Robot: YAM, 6 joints.
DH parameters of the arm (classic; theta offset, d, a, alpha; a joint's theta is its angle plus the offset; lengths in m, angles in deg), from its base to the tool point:
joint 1: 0 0.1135 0.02 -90
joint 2: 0 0 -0.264 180
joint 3: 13.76 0 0.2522 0
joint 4: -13.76 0 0.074 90
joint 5: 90 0 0 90
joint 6: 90 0.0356 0 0
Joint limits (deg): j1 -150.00..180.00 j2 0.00..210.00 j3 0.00..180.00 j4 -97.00..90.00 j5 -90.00..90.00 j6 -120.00..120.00
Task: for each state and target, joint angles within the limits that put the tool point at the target. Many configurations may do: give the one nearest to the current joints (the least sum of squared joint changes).
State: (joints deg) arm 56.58 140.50 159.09 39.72 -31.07 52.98
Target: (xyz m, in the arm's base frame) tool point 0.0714 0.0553 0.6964
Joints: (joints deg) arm 29.27 111.53 180.00 56.73 -22.00 52.98
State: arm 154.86 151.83 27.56 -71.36 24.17 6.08
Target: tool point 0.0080 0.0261 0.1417
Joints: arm 147.77 153.87 1.18 -79.73 47.73 6.08
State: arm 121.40 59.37 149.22 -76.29 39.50 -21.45
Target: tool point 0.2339 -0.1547 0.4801
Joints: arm 141.68 31.00 148.21 -93.65 41.63 -21.45
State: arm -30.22 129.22 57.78 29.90 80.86 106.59
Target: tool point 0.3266 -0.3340 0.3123
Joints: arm -41.40 116.46 90.96 35.13 76.24 106.59
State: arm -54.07 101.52 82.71 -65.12 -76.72 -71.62
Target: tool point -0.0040 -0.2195 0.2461
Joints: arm -99.94 82.95 58.51 -78.20 -72.51 -71.62
